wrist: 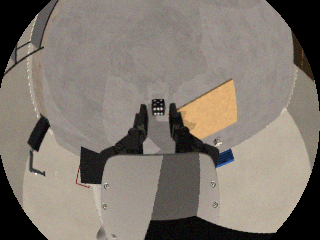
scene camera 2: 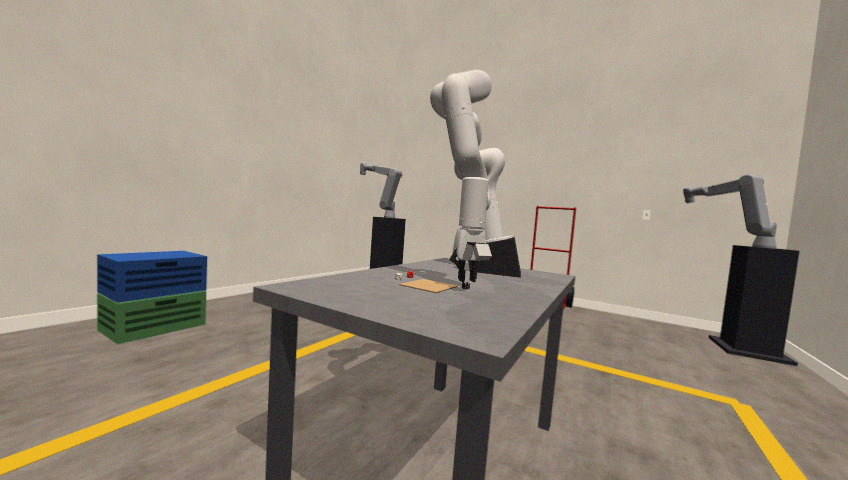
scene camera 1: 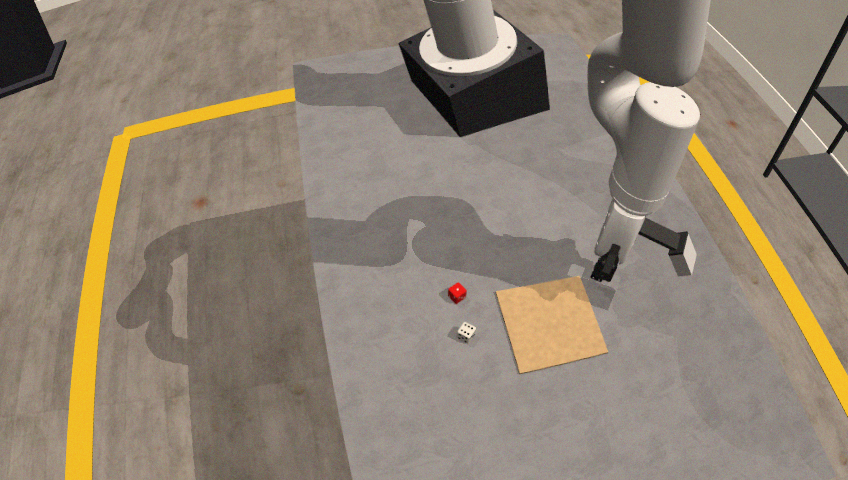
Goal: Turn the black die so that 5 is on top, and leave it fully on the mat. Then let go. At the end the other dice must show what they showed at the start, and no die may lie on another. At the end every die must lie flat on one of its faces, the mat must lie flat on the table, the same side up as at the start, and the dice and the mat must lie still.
Path:
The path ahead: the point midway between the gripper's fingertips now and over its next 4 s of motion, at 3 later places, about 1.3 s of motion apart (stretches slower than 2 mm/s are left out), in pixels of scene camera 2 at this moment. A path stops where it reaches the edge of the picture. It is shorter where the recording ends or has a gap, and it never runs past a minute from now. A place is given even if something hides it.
My gripper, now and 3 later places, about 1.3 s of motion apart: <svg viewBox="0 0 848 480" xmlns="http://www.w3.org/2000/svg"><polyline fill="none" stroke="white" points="467,281 466,287 466,258 438,257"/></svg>

